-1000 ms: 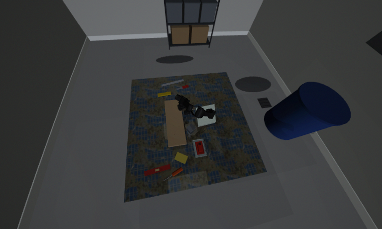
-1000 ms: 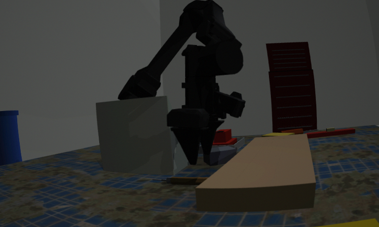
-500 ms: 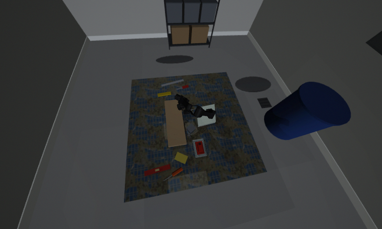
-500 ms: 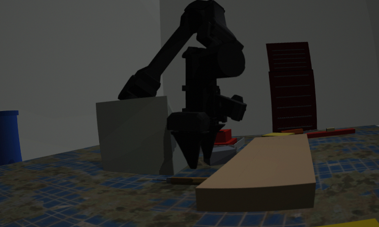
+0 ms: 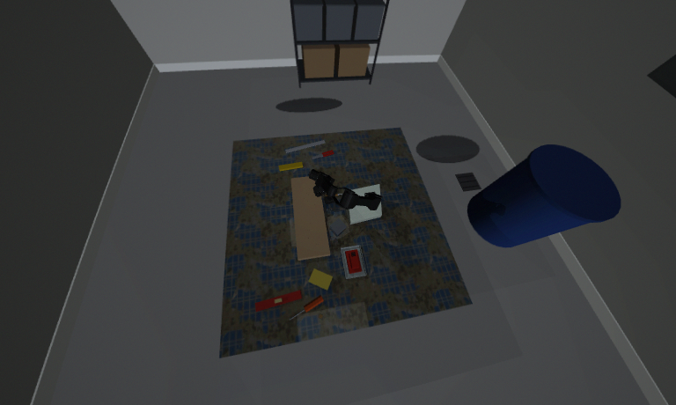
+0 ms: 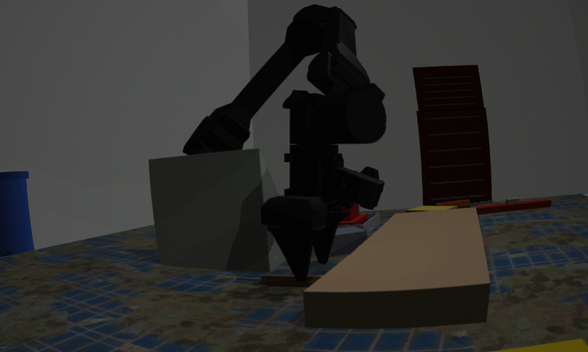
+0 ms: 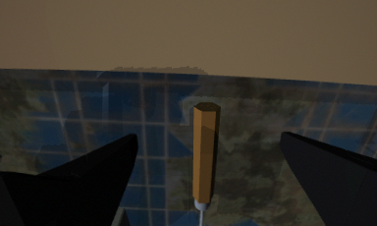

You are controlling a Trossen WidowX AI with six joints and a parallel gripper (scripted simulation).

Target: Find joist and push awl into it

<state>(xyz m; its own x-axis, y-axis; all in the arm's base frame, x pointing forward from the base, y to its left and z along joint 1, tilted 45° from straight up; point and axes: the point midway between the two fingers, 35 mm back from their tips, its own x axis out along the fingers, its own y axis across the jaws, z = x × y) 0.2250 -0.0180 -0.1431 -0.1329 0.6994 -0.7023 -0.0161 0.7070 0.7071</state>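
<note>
The awl is 6 cm behind my gripper tip and 1 cm below it. From my gripper tip the other things lie so: yellow bar (27 cm to the right, 21 cm ahead, 1 cm below); then grey block (22 cm to the left, 2 cm behind); then red-handled tool (33 cm to the right, 2 cm below, 2 cm behind).
</note>
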